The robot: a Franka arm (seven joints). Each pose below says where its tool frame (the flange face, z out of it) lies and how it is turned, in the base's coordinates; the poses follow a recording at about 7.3 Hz.
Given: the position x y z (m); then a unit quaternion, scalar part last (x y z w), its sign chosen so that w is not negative.
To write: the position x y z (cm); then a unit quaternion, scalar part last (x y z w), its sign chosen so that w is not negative. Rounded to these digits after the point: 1 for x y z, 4 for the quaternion.
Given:
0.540 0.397 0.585 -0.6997 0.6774 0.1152 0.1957
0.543 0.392 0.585 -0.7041 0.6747 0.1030 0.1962
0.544 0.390 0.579 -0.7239 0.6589 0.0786 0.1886
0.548 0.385 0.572 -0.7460 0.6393 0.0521 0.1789
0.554 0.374 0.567 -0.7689 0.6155 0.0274 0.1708
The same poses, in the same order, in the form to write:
54.0 39.7 58.5 -0.6997 0.6774 0.1152 0.1957
54.3 39.2 58.5 -0.7041 0.6747 0.1030 0.1962
54.4 39.0 57.9 -0.7239 0.6589 0.0786 0.1886
54.8 38.5 57.2 -0.7460 0.6393 0.0521 0.1789
55.4 37.4 56.7 -0.7689 0.6155 0.0274 0.1708

